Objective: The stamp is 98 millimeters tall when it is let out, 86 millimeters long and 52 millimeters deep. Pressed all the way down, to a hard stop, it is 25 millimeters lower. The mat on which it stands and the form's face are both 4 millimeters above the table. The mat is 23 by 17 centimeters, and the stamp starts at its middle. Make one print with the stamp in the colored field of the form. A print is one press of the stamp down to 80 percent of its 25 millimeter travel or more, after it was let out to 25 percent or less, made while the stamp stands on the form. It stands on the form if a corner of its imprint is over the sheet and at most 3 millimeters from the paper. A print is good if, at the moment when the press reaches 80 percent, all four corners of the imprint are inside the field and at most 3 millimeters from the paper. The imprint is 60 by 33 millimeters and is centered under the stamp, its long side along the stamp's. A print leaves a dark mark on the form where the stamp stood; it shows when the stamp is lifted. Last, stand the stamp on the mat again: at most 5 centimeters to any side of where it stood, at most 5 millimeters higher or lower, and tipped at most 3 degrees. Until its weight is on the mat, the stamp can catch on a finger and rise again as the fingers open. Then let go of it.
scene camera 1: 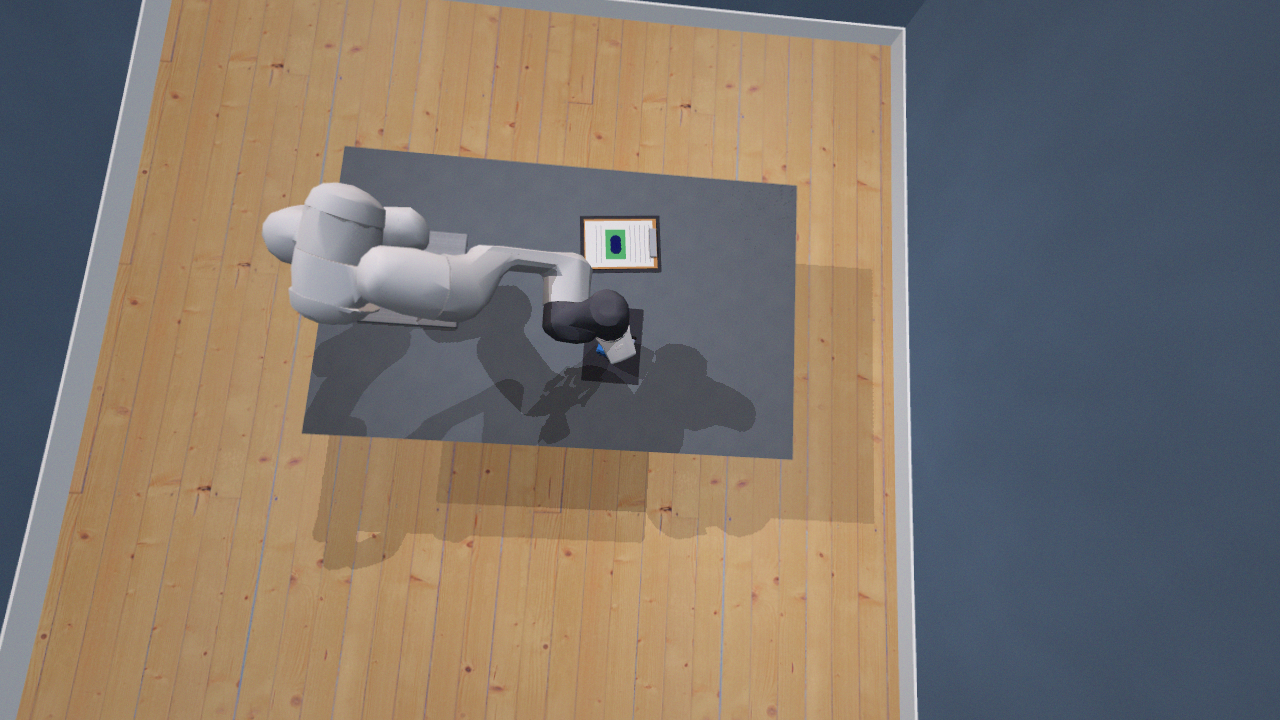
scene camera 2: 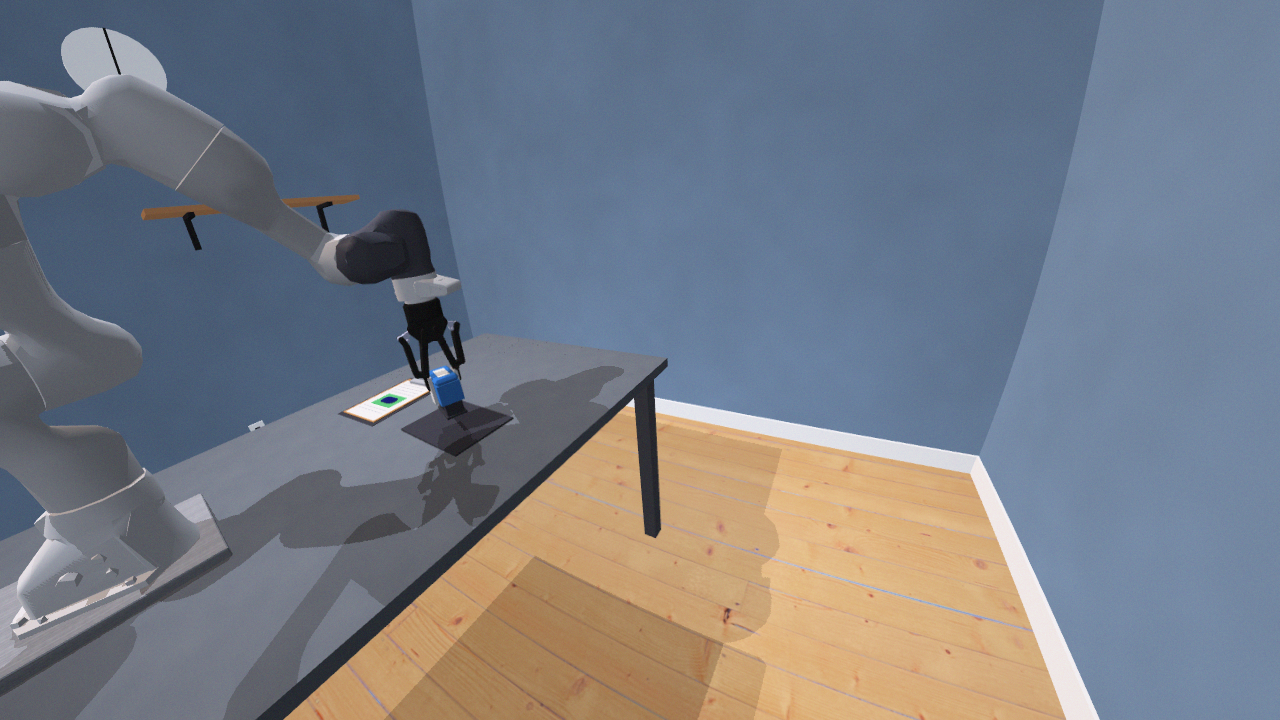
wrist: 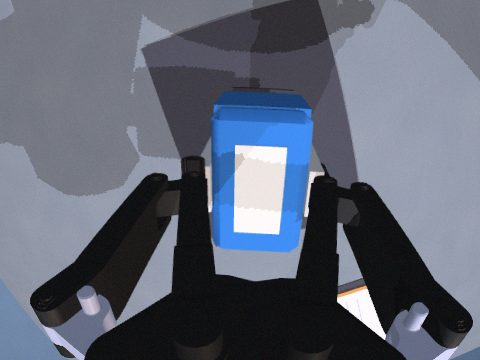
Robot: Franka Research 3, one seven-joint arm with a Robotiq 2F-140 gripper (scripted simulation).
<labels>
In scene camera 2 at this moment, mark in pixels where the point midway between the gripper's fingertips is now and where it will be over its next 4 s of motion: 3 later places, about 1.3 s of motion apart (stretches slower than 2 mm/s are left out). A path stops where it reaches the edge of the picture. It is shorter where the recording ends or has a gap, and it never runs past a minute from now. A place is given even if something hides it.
My gripper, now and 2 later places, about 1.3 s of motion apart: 448,397; 447,399; 452,410
</labels>
